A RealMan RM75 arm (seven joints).
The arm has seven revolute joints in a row. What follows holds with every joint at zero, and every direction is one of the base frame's. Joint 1 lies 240.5 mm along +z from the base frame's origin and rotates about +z. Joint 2 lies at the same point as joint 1 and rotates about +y. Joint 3 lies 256 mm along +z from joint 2 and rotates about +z. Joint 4 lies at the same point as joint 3 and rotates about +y. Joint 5 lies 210 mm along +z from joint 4 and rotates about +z. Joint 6 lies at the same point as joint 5 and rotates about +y. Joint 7 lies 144 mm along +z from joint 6 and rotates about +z. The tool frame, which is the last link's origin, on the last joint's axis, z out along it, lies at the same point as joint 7; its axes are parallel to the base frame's.
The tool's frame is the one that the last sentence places.
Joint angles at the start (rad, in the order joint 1, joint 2, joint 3, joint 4, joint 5, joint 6, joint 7):
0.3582, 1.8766, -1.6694, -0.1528, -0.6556, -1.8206, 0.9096
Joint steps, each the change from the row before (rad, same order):
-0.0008, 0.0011, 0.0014, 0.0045, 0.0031, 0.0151, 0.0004
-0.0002, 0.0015, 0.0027, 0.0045, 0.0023, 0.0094, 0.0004
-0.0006, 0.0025, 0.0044, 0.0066, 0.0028, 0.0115, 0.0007
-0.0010, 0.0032, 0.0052, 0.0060, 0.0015, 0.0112, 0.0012
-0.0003, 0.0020, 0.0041, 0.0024, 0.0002, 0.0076, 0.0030
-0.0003, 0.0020, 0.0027, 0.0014, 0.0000, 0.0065, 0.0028
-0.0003, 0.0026, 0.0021, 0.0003, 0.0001, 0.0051, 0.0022
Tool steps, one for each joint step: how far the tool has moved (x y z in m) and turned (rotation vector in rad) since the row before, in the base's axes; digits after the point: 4 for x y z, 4 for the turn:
0.0022, 0.0010, -0.0010, 0.0037, -0.0080, -0.0176
0.0015, 0.0007, -0.0007, 0.0034, -0.0037, -0.0130
0.0020, 0.0006, -0.0010, 0.0043, -0.0036, -0.0178
0.0018, 0.0004, -0.0013, 0.0034, -0.0027, -0.0176
0.0009, 0.0005, -0.0008, 0.0010, -0.0008, -0.0111
0.0006, 0.0004, -0.0009, -0.0001, -0.0005, -0.0087
0.0001, 0.0003, -0.0010, -0.0002, 0.0008, -0.0062

